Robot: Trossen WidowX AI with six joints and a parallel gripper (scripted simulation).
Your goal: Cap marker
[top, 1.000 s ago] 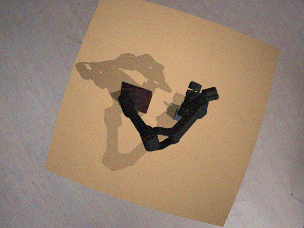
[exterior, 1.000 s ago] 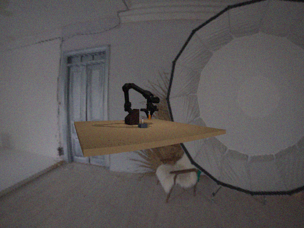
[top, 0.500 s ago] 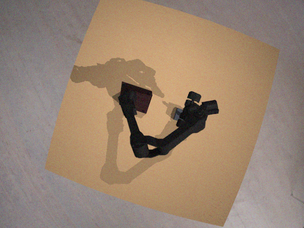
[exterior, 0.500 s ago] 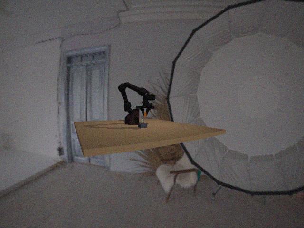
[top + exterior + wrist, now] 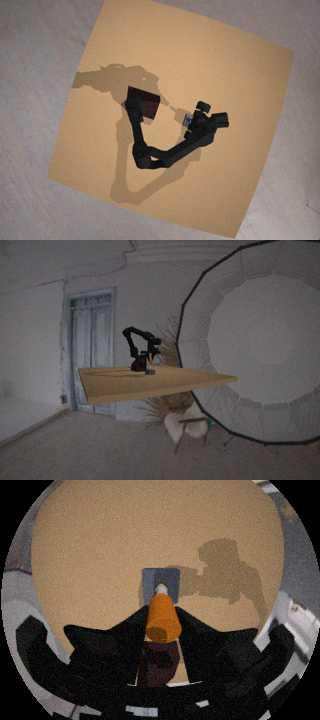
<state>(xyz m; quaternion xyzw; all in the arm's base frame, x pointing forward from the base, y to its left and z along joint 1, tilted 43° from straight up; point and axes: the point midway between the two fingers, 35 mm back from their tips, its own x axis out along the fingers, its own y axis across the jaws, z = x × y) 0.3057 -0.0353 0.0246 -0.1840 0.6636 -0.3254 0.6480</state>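
The grey holder block is 10 cm below my gripper tip. Round my gripper tip: orange cap 1 cm above.
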